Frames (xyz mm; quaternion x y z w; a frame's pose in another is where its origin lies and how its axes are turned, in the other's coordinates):
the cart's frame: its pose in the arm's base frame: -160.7 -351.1 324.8 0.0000 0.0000 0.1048 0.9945
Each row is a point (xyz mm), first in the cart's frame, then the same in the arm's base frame.
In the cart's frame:
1: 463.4 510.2 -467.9
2: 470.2 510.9 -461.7
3: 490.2 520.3 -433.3
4: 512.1 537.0 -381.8
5: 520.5 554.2 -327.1
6: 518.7 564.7 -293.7
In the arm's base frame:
1: 186.2 244.5 -143.1
2: 192.7 246.6 -136.9
3: 210.3 260.0 -108.5
4: 228.2 280.8 -57.0
5: 232.8 299.4 -2.3
6: 228.9 309.3 31.1

